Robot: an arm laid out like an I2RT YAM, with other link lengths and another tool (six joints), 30 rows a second.
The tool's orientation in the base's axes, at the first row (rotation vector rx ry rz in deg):
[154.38, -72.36, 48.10]
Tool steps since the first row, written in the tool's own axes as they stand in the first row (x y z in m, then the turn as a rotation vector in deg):
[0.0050, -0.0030, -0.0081, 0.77, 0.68, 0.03]
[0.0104, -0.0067, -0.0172, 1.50, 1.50, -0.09]
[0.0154, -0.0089, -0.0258, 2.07, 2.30, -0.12]
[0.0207, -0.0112, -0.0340, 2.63, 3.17, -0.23]
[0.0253, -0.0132, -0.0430, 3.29, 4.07, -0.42]
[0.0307, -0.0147, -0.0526, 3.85, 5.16, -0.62]
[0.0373, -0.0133, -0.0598, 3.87, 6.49, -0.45]
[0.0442, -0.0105, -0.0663, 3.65, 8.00, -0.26]
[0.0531, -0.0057, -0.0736, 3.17, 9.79, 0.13]
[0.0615, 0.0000, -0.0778, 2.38, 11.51, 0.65]
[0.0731, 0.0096, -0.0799, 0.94, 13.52, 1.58]
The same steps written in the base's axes. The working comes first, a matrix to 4 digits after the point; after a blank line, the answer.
The tool's axes in the first row as the columns of a matrix, in the base's axes (used below as rounded here):
[0.5192, -0.7250, 0.4526]
[-0.6980, -0.6653, -0.2650]
[0.4932, -0.1784, -0.8514]

[0.0011, 0.0007, 0.0099, -0.08, -1.00, 0.23]
[0.0025, 0.0018, 0.0210, -0.35, -2.02, 0.55]
[0.0028, 0.0020, 0.0311, -0.65, -2.94, 0.71]
[0.0035, 0.0020, 0.0412, -1.04, -3.88, 0.93]
[0.0032, 0.0025, 0.0514, -1.43, -4.89, 1.25]
[0.0028, 0.0023, 0.0625, -2.02, -5.96, 1.51]
[0.0019, -0.0013, 0.0717, -2.90, -6.90, 1.13]
[0.0006, -0.0063, 0.0801, -4.02, -7.80, 0.59]
[-0.0016, -0.0138, 0.0899, -5.39, -8.76, -0.29]
[-0.0033, -0.0223, 0.0966, -6.81, -9.49, -1.43]
[-0.0052, -0.0362, 0.1024, -8.60, -10.07, -3.29]

